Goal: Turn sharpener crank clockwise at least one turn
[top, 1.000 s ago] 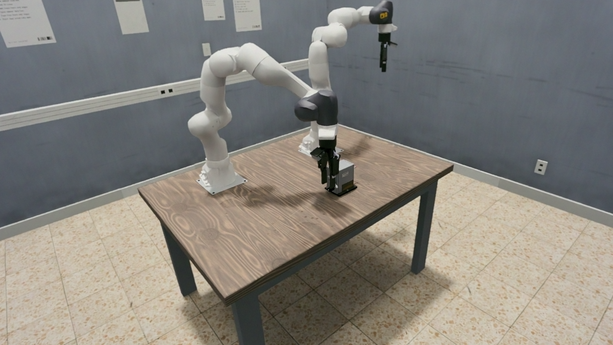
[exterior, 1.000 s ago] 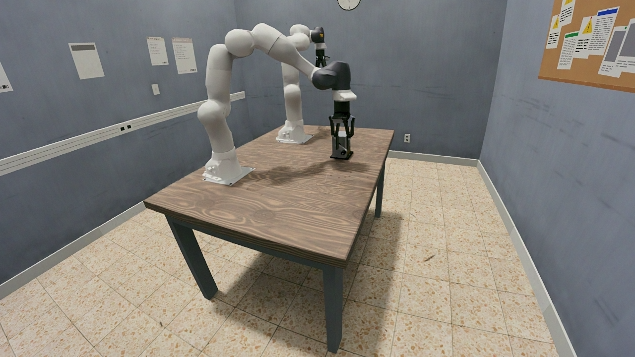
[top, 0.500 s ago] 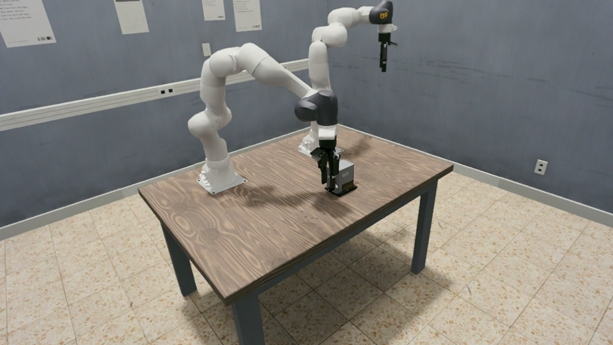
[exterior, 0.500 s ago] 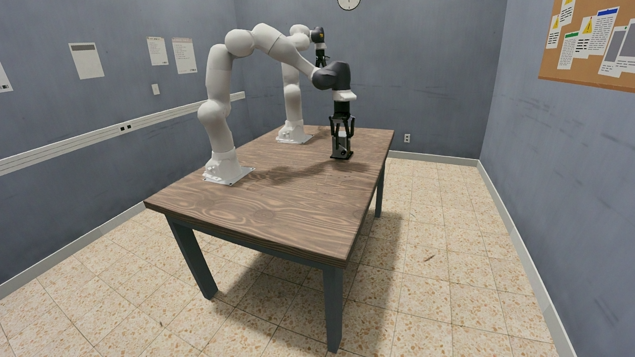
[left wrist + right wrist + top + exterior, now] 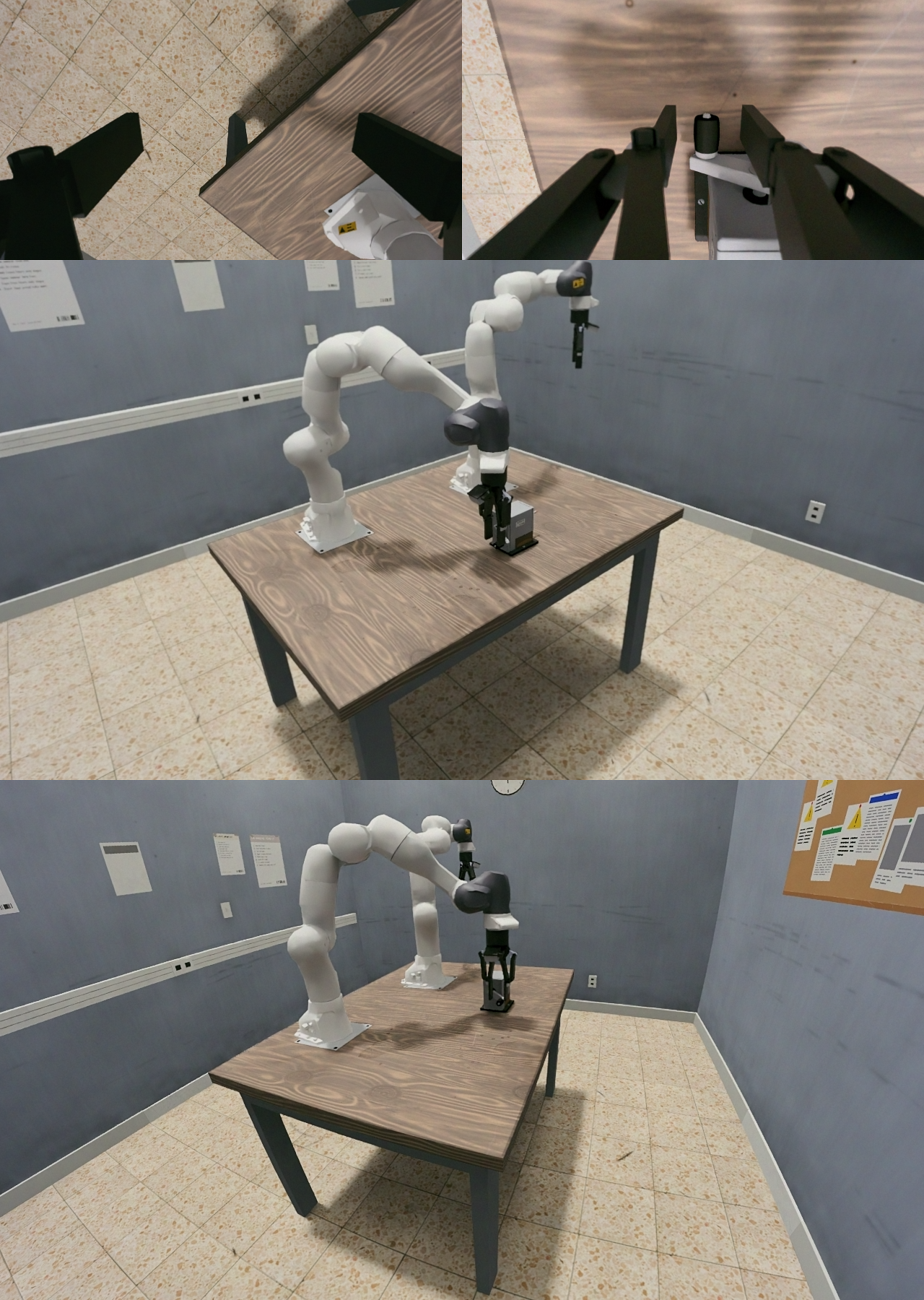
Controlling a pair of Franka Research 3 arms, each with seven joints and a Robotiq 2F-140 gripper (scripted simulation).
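Note:
Now: right hand 10 mm past the crank, 20 mm to the right of it and 40 mm above it.

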